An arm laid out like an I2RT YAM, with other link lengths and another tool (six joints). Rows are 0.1 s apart.
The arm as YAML. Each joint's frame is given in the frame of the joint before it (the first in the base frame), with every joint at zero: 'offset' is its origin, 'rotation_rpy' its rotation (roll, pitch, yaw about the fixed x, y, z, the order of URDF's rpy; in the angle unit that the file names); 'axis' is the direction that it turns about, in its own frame. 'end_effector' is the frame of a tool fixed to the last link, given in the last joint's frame.
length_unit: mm
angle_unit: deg
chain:
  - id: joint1
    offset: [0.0, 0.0, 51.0]
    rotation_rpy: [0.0, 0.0, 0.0]
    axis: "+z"
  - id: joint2
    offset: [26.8, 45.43, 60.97]
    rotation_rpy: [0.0, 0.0, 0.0]
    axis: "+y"
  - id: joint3
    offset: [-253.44, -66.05, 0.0]
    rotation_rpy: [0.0, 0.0, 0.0]
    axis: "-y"
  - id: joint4
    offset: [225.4, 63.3, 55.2]
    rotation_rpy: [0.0, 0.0, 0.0]
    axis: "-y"
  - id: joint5
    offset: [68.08, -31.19, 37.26]
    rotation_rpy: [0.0, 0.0, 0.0]
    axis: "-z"
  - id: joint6
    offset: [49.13, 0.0, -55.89]
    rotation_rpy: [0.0, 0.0, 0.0]
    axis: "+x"
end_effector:
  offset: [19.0, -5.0, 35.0]
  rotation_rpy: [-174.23, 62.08, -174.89]
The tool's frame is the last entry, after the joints.
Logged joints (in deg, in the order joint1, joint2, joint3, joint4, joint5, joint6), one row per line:
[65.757, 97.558, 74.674, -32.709, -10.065, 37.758]
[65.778, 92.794, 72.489, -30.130, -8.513, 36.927]
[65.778, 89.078, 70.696, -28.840, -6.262, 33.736]
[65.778, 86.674, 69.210, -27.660, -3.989, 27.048]
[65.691, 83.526, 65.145, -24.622, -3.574, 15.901]
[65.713, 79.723, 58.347, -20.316, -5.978, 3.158]
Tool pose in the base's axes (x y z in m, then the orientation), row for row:
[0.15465, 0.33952, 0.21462, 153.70, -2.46, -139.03]
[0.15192, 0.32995, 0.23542, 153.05, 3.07, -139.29]
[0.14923, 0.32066, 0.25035, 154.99, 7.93, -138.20]
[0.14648, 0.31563, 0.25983, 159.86, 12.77, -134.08]
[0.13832, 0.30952, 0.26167, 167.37, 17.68, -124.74]
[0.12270, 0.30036, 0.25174, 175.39, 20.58, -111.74]
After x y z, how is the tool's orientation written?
As angles about the fixed x, y, z axes (roll, pitch, yaw), in degrees.
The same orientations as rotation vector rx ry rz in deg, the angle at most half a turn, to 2 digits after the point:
[56.96, -154.83, -34.86]
[59.78, -158.02, -39.53]
[64.48, -161.38, -40.30]
[-70.45, 157.51, 35.74]
[-80.39, 147.34, 28.56]
[-93.05, 135.15, 22.18]

